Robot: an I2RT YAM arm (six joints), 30 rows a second.
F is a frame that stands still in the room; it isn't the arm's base.
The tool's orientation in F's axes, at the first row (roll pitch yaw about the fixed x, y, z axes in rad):
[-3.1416, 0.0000, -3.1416]
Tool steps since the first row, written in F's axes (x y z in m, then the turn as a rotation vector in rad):
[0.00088, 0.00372, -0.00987, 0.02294, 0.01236, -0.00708]
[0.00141, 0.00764, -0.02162, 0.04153, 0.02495, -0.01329]
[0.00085, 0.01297, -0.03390, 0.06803, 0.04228, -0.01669]
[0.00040, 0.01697, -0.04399, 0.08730, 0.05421, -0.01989]
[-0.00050, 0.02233, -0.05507, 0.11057, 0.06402, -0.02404]
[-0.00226, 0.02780, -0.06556, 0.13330, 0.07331, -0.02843]
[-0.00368, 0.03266, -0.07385, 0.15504, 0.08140, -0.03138]
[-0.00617, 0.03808, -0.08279, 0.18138, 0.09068, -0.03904]
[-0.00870, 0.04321, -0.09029, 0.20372, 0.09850, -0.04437]
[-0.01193, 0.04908, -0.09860, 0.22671, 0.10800, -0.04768]
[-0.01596, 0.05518, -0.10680, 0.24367, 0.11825, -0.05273]
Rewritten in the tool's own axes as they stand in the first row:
[-0.00088, 0.00372, 0.00987, -0.02294, 0.01236, 0.00708]
[-0.00141, 0.00764, 0.02162, -0.04153, 0.02495, 0.01329]
[-0.00085, 0.01297, 0.03390, -0.06803, 0.04228, 0.01669]
[-0.00040, 0.01697, 0.04399, -0.08730, 0.05421, 0.01989]
[0.00050, 0.02233, 0.05507, -0.11057, 0.06402, 0.02404]
[0.00226, 0.02780, 0.06556, -0.13330, 0.07331, 0.02843]
[0.00368, 0.03266, 0.07385, -0.15504, 0.08140, 0.03138]
[0.00617, 0.03808, 0.08279, -0.18138, 0.09068, 0.03904]
[0.00870, 0.04321, 0.09029, -0.20372, 0.09850, 0.04437]
[0.01193, 0.04908, 0.09860, -0.22671, 0.10800, 0.04768]
[0.01596, 0.05518, 0.10680, -0.24367, 0.11825, 0.05273]

